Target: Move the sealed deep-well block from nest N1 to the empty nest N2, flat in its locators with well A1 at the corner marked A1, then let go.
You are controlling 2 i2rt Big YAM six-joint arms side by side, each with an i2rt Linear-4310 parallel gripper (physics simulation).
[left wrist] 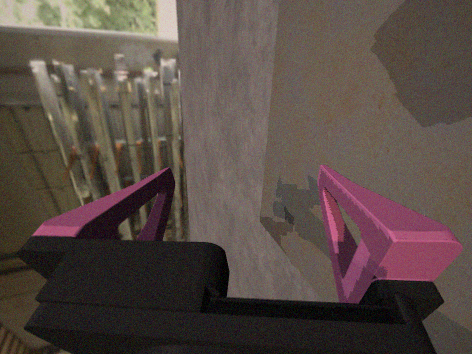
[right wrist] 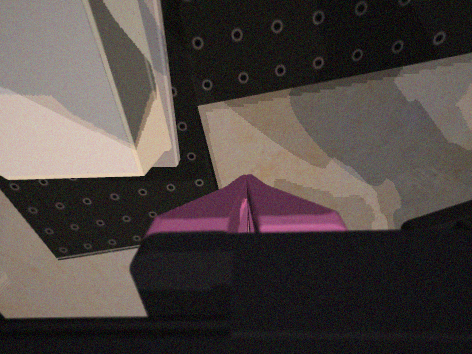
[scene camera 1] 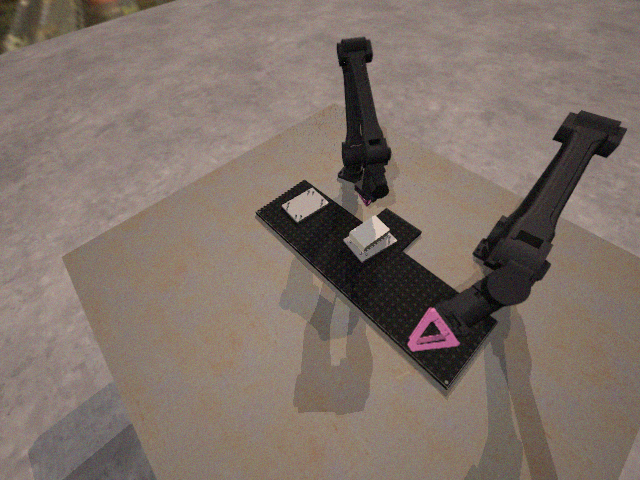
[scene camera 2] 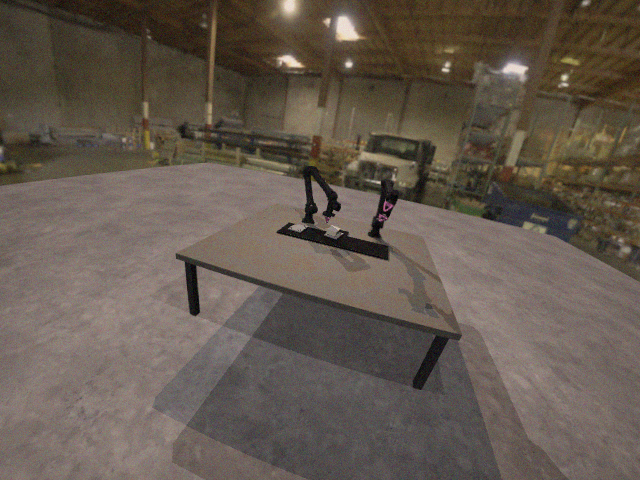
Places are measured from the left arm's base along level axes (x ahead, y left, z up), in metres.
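Pixels of known places: left gripper, fingertip midpoint: (left wrist: 243,174) (scene camera 1: 410,344) (scene camera 2: 382,216); right gripper, fingertip midpoint: (right wrist: 247,185) (scene camera 1: 367,205) (scene camera 2: 326,223); left arm's base, origin of the base link: (scene camera 2: 374,235); right arm's base, origin of the base link: (scene camera 1: 352,175) (scene camera 2: 308,221).
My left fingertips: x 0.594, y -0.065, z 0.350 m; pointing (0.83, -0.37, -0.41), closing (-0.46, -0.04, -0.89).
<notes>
For each thing: its middle in the pictures, then the offset to it from my left fingertips. Level surfaces: height alone.
- sealed deep-well block, body centre: (right wrist: 44,45) (scene camera 1: 369,233) (scene camera 2: 333,230) dx -0.364, dy -0.323, dz -0.299 m
- white nest plate, body centre: (scene camera 1: 369,240) dx -0.360, dy -0.313, dz -0.326 m
- nest, body centre: (scene camera 1: 305,204) (scene camera 2: 298,227) dx -0.344, dy -0.633, dz -0.326 m
- perforated dark board, its level: dz -0.337 m
- brown table, its level: dz -0.350 m
The sealed deep-well block (scene camera 1: 370,232) (right wrist: 45,120) is a pale box resting on the white nest plate (scene camera 1: 366,255) at the middle of the dark board; whether it lies fully flat, and where well A1 is, I cannot tell. The other nest (scene camera 1: 305,204) (scene camera 2: 297,227), at the board's left end, is empty. Which is N1 or N2 is not legible. My right gripper (scene camera 1: 367,201) (scene camera 2: 327,220) (right wrist: 247,185) is shut and empty, above and behind the block, apart from it. My left gripper (scene camera 1: 411,344) (scene camera 2: 385,212) (left wrist: 243,174) is open and empty, far from the block.
The perforated dark board (scene camera 1: 382,294) (scene camera 2: 364,248) lies on the brown table (scene camera 1: 206,310) (scene camera 2: 268,258), with a tab extending behind the middle nest. In scene camera 1 the left arm (scene camera 1: 542,222) reaches across the board's right end. Arm shadows fall on the table in front.
</notes>
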